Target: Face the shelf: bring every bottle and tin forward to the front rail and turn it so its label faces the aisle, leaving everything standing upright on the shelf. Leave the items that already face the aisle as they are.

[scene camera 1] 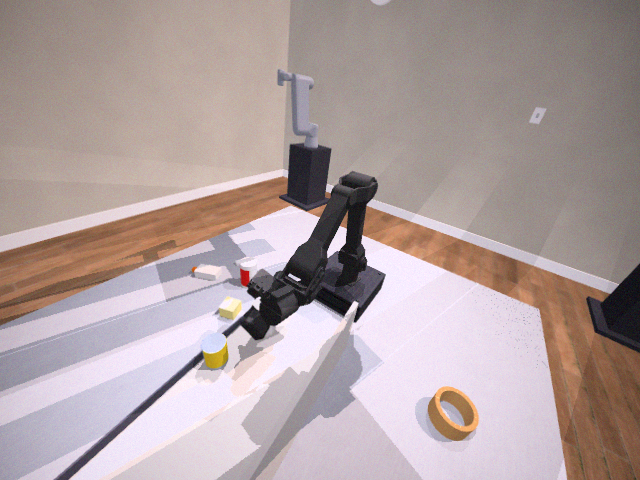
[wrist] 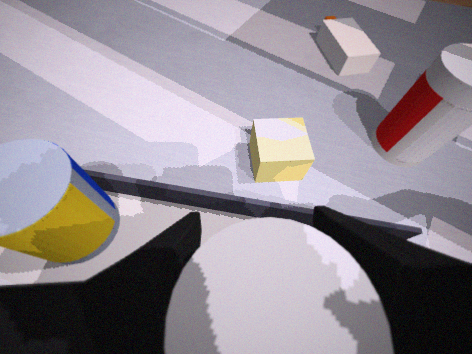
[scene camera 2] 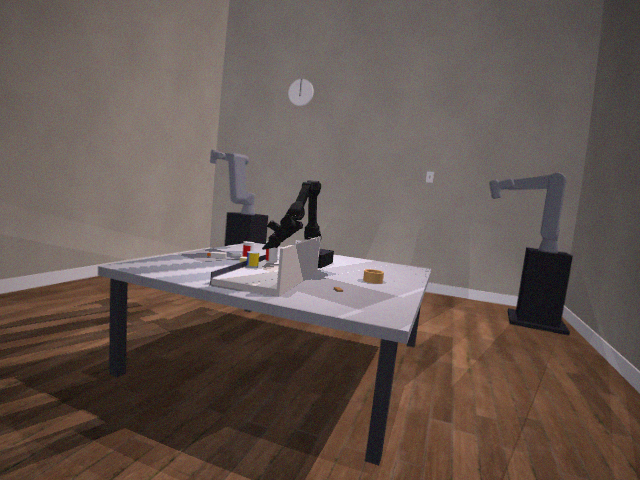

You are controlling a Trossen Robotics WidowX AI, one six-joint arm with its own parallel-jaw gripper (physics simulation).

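Frame: origin at the arm's base, x right, y down, z ahead, level; centimetres.
Seen in the pictures: gripper, between the fingertips: (scene camera 1: 250, 308) (wrist: 256, 217) (scene camera 2: 263, 247); arm's base, origin of its link: (scene camera 1: 349, 277).
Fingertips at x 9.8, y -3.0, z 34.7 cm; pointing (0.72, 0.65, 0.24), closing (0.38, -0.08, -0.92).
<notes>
Offsets run from my fingertips to a thing's top centre.
My gripper (scene camera 1: 254, 324) (scene camera 2: 268, 244) (wrist: 256, 217) is shut on a white-topped cylinder @[dx -3.8, dy -3.5, dz -1.7 cm] (scene camera 2: 272, 255) (wrist: 280, 290), over the shelf's near end, close to the front rail. A red strip shows on its side in scene camera 2. I cannot tell if its base touches the shelf. A yellow tin @[dx -2.3, dy +0.8, dz +12.0 cm] (scene camera 1: 215, 352) (scene camera 2: 253, 259) (wrist: 75, 225) with a pale top and a blue stripe stands upright just inside the dark front rail (scene camera 1: 155, 395) (scene camera 2: 223, 272) (wrist: 200, 197). The white shelf back panel (scene camera 2: 288, 273) stands behind. A white bottle with a red label @[dx +17.7, dy +0.5, dz -12.3 cm] (scene camera 1: 245, 274) (scene camera 2: 247, 249) (wrist: 410, 115) stands upright outside the rail.
A yellow block @[dx +10.5, dy +6.6, dz -0.1 cm] (scene camera 1: 230, 308) (wrist: 282, 150) lies just outside the rail. A white block with an orange end @[dx +32.1, dy +7.6, dz -3.7 cm] (scene camera 1: 207, 272) (scene camera 2: 219, 255) (wrist: 347, 45) lies farther out. A wooden ring @[dx -52.1, dy +5.4, dz -17.8 cm] (scene camera 1: 436, 417) (scene camera 2: 373, 279) and a small brown piece @[dx -46.0, dy +9.6, dz +12.0 cm] (scene camera 2: 338, 289) are behind the back panel.
</notes>
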